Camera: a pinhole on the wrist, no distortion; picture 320 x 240 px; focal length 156.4 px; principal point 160.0 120.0 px. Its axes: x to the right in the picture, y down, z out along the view. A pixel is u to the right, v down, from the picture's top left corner.
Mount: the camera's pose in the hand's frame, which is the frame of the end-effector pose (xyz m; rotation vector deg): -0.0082 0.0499 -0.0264 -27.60 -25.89 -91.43
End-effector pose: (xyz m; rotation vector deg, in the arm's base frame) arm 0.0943 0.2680 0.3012 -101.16 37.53 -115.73
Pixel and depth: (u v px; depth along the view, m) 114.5 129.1 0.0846
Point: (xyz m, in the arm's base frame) 0.1215 0.1683 0.2389
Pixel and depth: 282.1 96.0 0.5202
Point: 0.7324 0.2527 0.2851
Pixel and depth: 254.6 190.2 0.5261
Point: 0.6439 0.0333 0.5123
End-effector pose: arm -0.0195 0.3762 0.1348 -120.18 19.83 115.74
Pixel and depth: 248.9 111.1 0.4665
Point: -0.5322 0.4477 0.1495
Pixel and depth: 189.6 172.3 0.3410
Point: -0.3491 0.2959 0.0108
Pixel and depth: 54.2 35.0 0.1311
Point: -0.1156 0.1964 0.2042
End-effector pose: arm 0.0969 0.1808 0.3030 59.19 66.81 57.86
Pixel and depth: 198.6 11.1 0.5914
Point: 0.5685 -0.1997 0.7235
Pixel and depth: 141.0 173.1 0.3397
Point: 0.3227 0.3366 0.5557
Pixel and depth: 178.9 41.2 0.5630
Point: 0.5150 -0.0569 0.7267
